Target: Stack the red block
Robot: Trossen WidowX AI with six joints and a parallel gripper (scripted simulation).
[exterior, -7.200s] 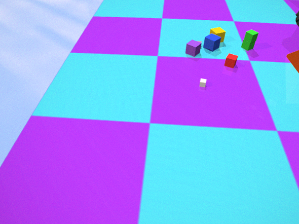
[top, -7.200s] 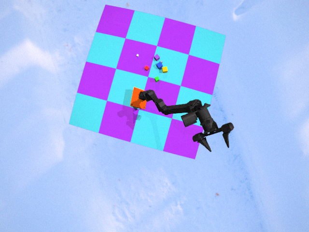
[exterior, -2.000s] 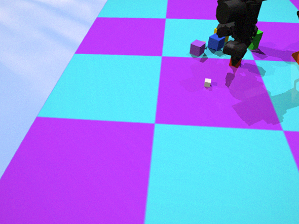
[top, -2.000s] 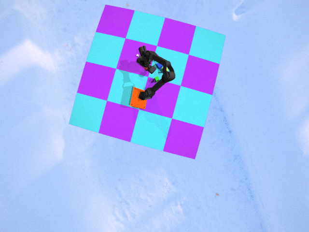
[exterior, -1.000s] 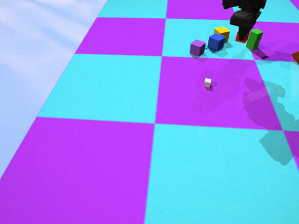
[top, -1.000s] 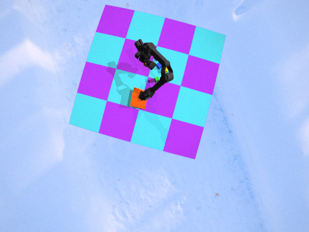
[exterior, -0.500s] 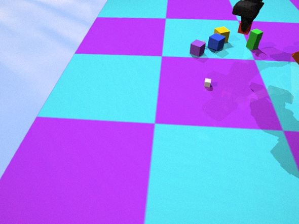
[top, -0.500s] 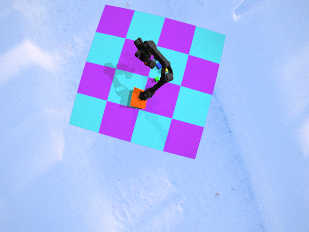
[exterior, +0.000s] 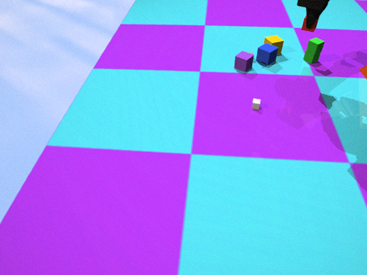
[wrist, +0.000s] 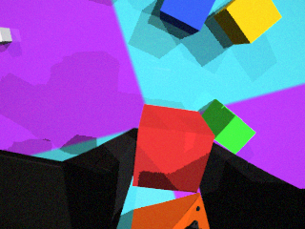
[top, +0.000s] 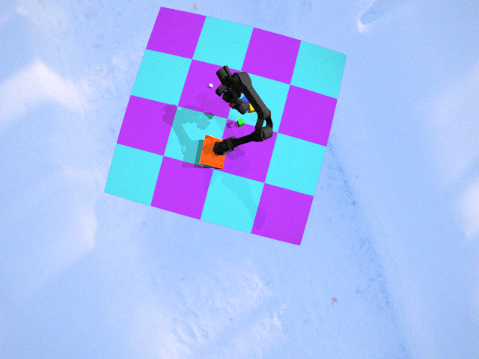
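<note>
My gripper tip is now 110 mm to the left of the yellow cube, 110 mm above it and 70 mm short of it. Also, from my gripper tip: blue cube 110 mm below, 90 mm ahead, 50 mm to the right; purple cube 160 mm ahead, 110 mm below; red block 10 mm above.
</note>
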